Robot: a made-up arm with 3 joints. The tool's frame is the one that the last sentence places.
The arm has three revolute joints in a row. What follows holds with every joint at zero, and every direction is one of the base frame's.
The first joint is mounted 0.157 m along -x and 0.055 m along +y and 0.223 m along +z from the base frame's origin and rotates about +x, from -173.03 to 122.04 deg.
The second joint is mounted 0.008 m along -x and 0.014 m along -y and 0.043 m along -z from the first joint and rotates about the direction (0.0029, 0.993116, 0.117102), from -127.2 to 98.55 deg.
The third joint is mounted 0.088 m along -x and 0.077 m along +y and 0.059 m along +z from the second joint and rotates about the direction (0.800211, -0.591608, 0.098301), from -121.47 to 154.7 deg.
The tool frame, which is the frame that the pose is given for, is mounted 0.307 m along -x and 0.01 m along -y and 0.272 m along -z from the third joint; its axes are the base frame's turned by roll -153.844, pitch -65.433 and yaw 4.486 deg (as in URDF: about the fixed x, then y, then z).
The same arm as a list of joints. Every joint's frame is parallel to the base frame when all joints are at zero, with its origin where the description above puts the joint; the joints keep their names.
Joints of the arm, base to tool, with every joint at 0 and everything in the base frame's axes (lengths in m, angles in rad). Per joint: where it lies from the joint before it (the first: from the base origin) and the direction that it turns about. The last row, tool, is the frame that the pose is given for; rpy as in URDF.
joint 1: xyz -0.1570 0.0550 0.2230 axis 1 0 0
joint 2: xyz -0.0080 -0.0140 -0.0430 axis 0.0029 0.993116 0.117102
joint 3: xyz -0.0880 0.0770 0.0590 axis 0.800211 -0.591608 0.098301
tool: xyz -0.3070 -0.0100 -0.2720 rpy -2.6851 -1.1420 0.0783
Joint limits (rad, base to tool): -3.0199..2.1300 -2.2201..1.7200 -2.1201..2.7000

